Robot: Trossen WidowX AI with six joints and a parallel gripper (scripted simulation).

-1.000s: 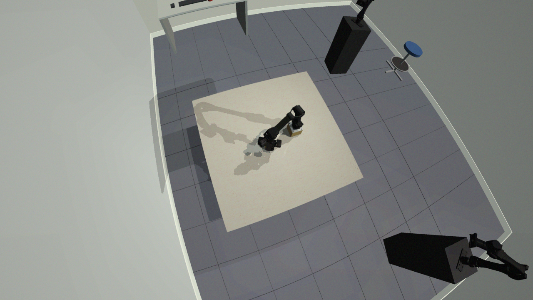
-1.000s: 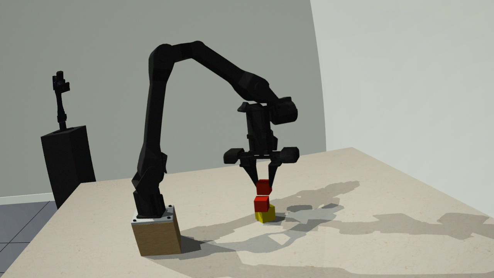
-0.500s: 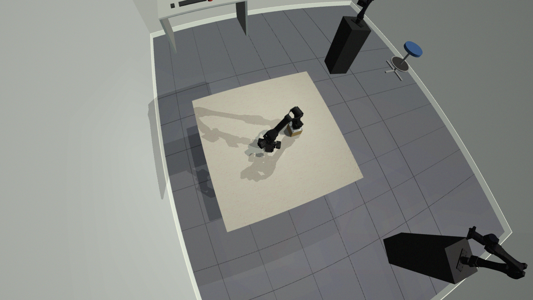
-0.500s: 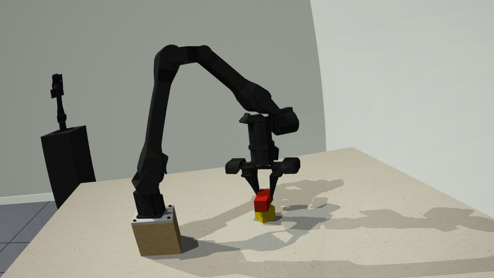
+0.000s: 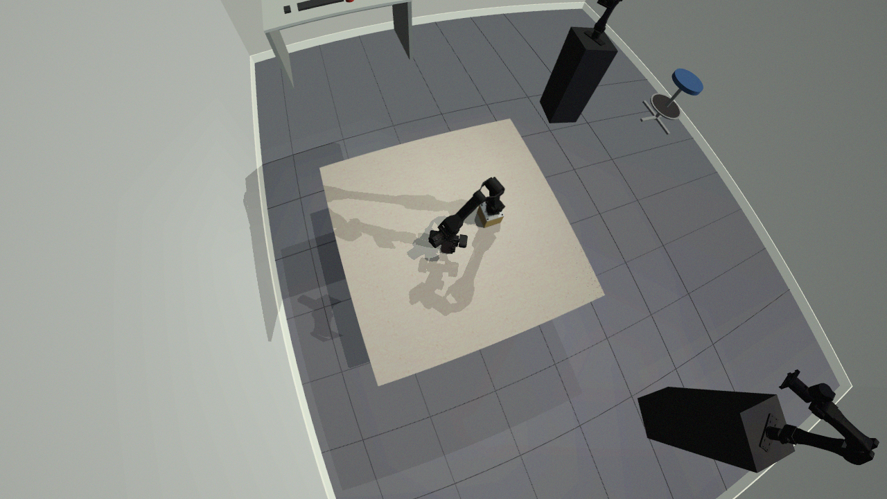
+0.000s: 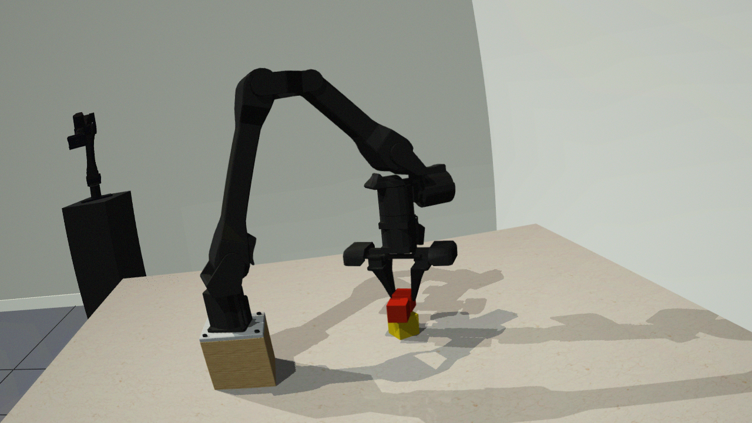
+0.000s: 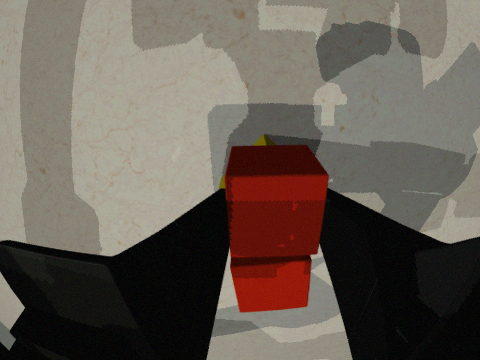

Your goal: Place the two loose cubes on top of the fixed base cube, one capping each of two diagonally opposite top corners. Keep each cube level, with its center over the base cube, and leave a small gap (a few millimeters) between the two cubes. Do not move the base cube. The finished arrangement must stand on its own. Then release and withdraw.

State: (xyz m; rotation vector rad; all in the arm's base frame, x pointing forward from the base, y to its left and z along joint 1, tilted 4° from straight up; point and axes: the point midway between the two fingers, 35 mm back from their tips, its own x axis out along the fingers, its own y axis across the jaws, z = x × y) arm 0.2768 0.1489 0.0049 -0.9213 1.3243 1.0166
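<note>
Right now the yellow cube is 10 mm behind my gripper tip, 20 mm to the right of it and 40 mm below it.
</note>
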